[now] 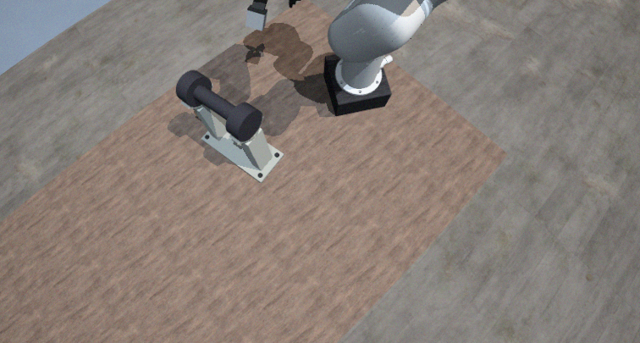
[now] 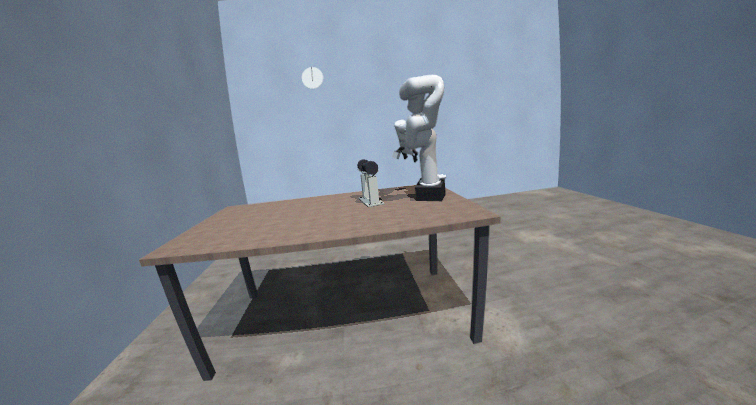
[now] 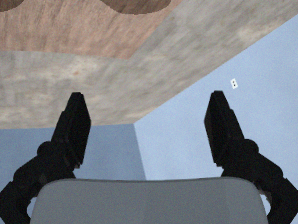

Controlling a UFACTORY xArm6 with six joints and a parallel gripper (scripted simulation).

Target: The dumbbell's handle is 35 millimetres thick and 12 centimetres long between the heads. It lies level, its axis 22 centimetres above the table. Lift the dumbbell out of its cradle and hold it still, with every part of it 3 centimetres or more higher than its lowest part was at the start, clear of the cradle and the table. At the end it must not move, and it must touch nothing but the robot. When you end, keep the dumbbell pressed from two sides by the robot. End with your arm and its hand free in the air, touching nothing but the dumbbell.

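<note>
My gripper is now 270 mm short of the dumbbell and 240 mm to the right of it. Round my hand: pale cradle (270 mm ahead, 240 mm to the left, 130 mm below).
</note>
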